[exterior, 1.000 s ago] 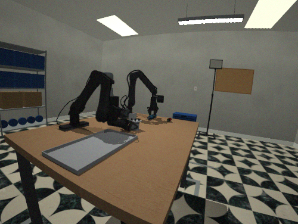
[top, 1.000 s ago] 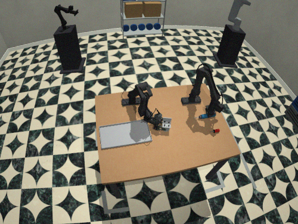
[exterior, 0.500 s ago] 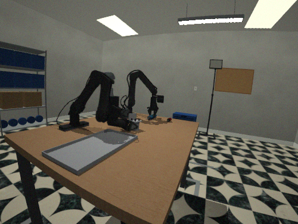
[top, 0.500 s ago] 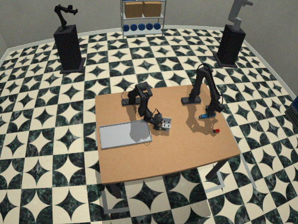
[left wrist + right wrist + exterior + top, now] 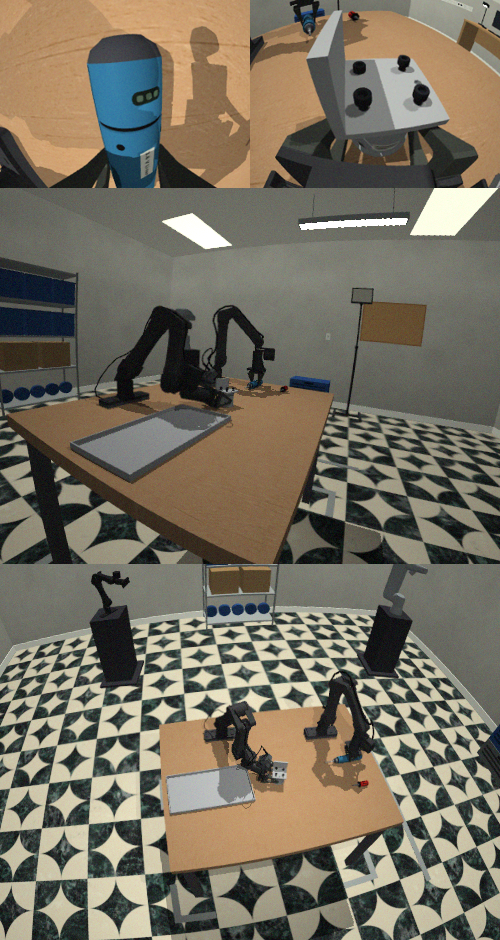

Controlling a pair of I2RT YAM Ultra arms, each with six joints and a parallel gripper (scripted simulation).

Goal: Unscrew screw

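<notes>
My right gripper is now 4 cm below the screw, 2 cm to the right of it and 1 cm past it. Also, from my right hand: red-handled screwdriver: 45 cm to the left, 6 cm ahead, 1 cm below; then grey l-shaped bracket: 5 cm above; then grey tray: 35 cm to the right, 4 cm ahead, 2 cm below.
</notes>
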